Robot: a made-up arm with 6 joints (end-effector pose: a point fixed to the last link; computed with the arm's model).
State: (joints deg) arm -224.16 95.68 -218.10 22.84 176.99 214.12
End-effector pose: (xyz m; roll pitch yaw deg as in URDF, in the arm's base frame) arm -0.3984 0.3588 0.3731 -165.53 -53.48 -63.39
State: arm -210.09 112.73 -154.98 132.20 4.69 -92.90
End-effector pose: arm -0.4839 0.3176 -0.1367 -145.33 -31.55 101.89
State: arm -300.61 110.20 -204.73 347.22 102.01 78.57
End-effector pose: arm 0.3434 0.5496 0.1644 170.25 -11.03 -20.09
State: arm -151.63 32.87 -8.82 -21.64 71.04 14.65
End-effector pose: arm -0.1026 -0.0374 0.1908 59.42 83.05 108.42
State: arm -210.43 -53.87 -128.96 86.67 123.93 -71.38
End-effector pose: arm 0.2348 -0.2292 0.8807 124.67 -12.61 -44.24
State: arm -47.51 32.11 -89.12 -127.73 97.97 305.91
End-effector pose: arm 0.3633 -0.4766 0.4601 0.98 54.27 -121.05
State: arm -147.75 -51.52 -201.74 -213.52 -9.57 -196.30
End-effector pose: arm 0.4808 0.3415 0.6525 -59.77 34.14 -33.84
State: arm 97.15 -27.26 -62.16 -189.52 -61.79 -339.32
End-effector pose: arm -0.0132 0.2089 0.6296 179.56 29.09 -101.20
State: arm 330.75 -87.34 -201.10 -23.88 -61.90 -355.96
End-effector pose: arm -0.4897 0.3104 0.1543 -157.75 8.99 -21.93
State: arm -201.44 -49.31 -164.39 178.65 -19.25 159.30
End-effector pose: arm 0.3920 -0.1522 0.8749 -5.92 13.22 -44.04
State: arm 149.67 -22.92 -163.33 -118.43 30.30 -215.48
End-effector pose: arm 0.1534 -0.1006 1.0324 -16.03 30.03 -7.07
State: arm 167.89 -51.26 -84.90 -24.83 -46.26 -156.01
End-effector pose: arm 0.0903 -0.0531 0.9051 -17.53 2.25 173.85
